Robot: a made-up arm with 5 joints. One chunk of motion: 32 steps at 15 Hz.
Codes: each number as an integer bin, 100 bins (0 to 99) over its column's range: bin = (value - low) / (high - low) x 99, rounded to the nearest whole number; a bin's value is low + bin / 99 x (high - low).
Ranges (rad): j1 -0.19..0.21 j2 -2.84..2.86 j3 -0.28..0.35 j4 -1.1..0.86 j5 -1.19..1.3
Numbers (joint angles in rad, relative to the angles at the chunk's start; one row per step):
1: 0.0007 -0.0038 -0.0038 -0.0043 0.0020
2: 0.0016 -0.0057 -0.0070 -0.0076 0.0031
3: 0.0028 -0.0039 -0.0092 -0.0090 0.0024
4: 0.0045 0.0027 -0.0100 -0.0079 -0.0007
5: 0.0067 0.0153 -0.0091 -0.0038 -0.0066
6: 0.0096 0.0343 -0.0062 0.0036 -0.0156
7: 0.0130 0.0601 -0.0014 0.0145 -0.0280
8: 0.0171 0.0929 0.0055 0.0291 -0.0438
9: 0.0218 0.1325 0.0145 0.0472 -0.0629
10: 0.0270 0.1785 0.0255 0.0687 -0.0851
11: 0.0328 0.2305 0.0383 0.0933 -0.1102
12: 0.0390 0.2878 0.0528 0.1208 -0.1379
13: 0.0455 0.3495 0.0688 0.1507 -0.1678
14: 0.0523 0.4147 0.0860 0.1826 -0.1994
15: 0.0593 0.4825 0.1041 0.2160 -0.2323
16: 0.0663 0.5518 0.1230 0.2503 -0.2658
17: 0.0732 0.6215 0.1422 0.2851 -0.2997
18: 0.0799 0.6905 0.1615 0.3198 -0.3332
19: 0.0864 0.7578 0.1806 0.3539 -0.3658
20: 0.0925 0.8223 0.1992 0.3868 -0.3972
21: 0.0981 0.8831 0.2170 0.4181 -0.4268
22: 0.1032 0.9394 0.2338 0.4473 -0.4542
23: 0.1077 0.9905 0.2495 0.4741 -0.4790
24: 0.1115 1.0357 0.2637 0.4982 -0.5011
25: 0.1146 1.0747 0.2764 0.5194 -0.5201
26: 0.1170 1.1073 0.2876 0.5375 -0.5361
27: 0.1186 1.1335 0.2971 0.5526 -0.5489
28: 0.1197 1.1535 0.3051 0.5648 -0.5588
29: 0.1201 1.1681 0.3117 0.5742 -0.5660
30: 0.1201 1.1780 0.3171 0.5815 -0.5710
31: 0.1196 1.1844 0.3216 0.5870 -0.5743
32: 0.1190 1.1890 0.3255 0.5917 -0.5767
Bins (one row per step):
1: 47 49 43 55 47
2: 47 49 43 55 47
3: 48 49 43 55 47
4: 48 49 42 55 47
5: 49 50 43 55 47
6: 49 50 43 56 47
7: 50 50 44 56 46
8: 51 51 45 57 46
9: 52 52 46 58 45
10: 54 52 48 59 44
11: 55 53 50 60 43
12: 57 54 52 62 42
13: 58 55 55 63 41
14: 60 57 58 65 39
15: 62 58 60 66 38
16: 63 59 63 68 37
17: 65 60 66 70 35
18: 67 61 69 72 34
19: 68 62 72 73 33
20: 70 64 75 75 32
21: 71 65 78 77 30
22: 73 66 81 78 29
23: 74 67 83 80 28
24: 75 67 85 81 27
25: 75 68 87 82 27
26: 76 69 89 83 26
27: 76 69 91 83 25
28: 77 69 92 84 25
29: 77 70 93 85 25
30: 77 70 94 85 25
31: 77 70 95 85 24
32: 76 70 95 85 24

